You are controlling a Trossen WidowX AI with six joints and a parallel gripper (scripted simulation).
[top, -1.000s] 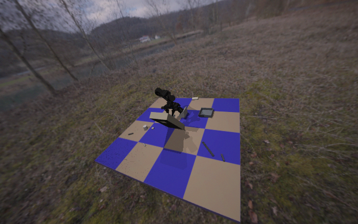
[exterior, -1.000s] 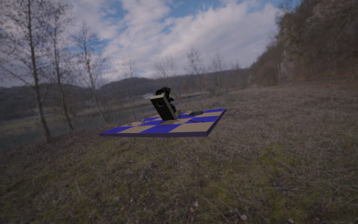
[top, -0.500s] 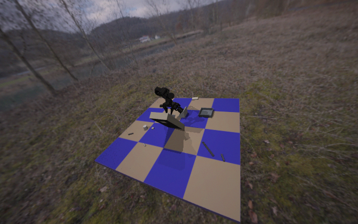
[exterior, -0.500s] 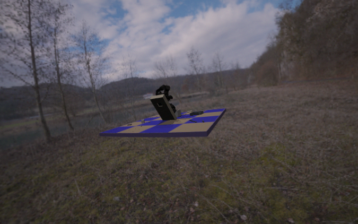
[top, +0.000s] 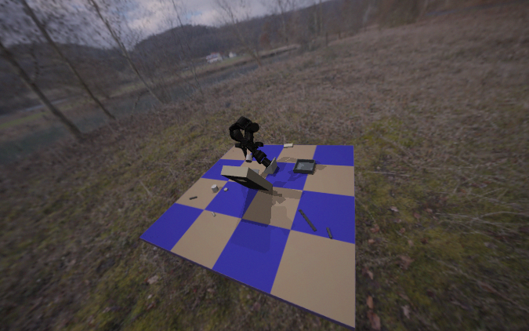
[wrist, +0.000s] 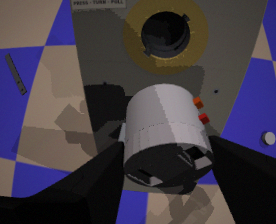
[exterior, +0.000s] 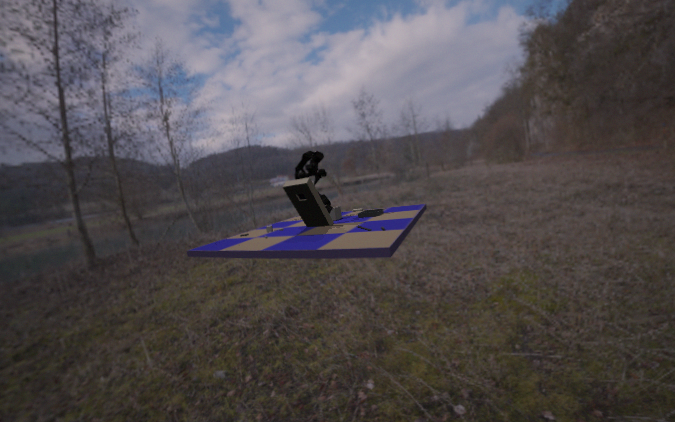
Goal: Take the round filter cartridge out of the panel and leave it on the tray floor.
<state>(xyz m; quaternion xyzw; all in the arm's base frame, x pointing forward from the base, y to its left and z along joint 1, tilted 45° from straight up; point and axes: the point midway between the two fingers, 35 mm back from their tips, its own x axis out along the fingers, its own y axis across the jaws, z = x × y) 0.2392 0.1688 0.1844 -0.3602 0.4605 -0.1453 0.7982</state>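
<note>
Now: gripper tip 310 mm past the square grey tray, 290 mm to the right of it and 280 mm above it. Also, from my gripper tip: round grey filter cartridge right at my gripper tip; tan service panel 70 mm ahead, 120 mm below.
</note>
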